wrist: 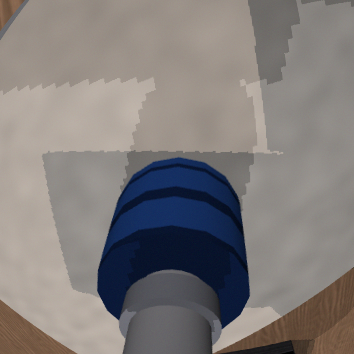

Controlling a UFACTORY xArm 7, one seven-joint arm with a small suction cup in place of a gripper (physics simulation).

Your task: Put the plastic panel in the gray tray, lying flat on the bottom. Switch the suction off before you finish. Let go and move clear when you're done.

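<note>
The plastic panel is a large, round, pale beige-grey sheet that fills most of the wrist view, with hard-edged shadows across it. My suction cup, blue and ribbed on a grey stem, is pressed to its upper face and holds it. The cup's contact edge is partly hidden by its own body. The panel's height above what lies under it cannot be told. The gray tray does not show clearly; the panel hides most of what is below.
Brown wooden table top shows past the panel's rim at the lower right, and also at the lower left and upper left. A black flat-edged object shows at the bottom edge. A thin grey-blue strip runs along the panel's upper left rim; what it belongs to is unclear.
</note>
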